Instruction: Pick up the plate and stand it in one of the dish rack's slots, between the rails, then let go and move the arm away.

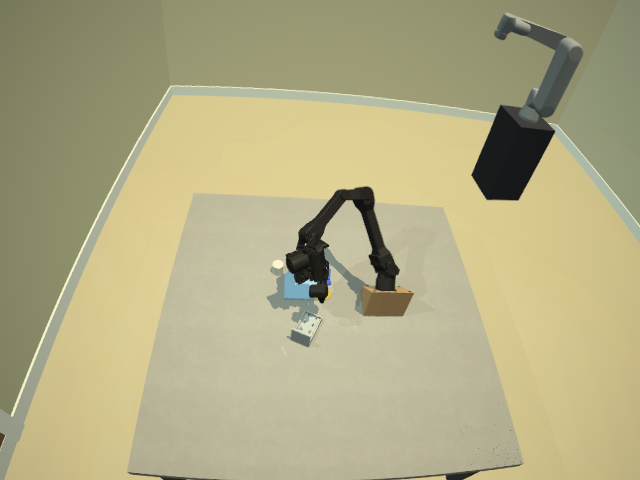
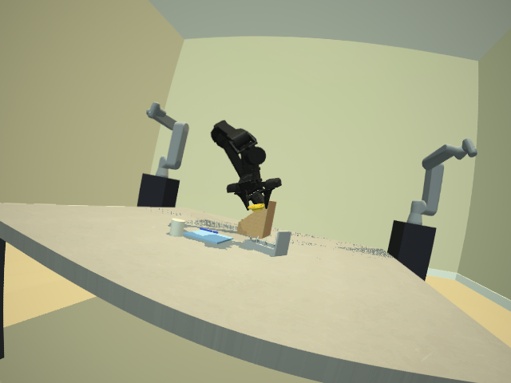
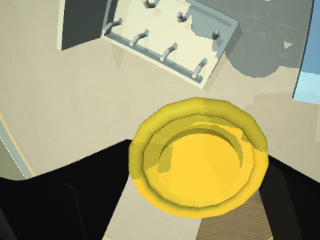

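The grey dish rack is 100 mm below my gripper tip, 60 mm to the left of it and 50 mm ahead of it. The rest, counted from my gripper tip: yellow plate (10 mm above); then blue spoon (180 mm to the right, 120 mm below, 60 mm behind); then light blue mat (140 mm to the right, 120 mm below, 50 mm ahead).
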